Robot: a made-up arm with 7 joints. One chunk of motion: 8 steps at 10 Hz.
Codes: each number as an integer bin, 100 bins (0 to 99) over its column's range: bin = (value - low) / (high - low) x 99, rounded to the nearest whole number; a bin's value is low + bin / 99 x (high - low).
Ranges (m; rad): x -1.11..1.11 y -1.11..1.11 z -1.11..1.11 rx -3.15..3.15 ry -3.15..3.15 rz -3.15..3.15
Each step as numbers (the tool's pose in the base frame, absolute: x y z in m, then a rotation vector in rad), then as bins.
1 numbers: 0.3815 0.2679 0.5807 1.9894 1.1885 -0.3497
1 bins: 67 61 75 81 68 44
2 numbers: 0.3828 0.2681 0.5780 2.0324 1.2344 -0.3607
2 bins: 67 61 75 81 69 44
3 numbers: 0.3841 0.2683 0.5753 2.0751 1.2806 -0.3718
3 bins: 67 61 75 82 70 44
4 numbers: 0.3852 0.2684 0.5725 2.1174 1.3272 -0.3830
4 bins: 67 61 75 83 70 43
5 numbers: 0.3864 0.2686 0.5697 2.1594 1.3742 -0.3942
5 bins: 67 61 75 83 71 43
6 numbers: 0.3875 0.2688 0.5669 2.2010 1.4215 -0.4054
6 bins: 67 61 75 84 72 43
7 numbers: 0.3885 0.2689 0.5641 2.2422 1.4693 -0.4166
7 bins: 67 61 75 85 73 43
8 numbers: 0.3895 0.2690 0.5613 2.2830 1.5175 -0.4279
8 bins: 67 61 75 85 73 43
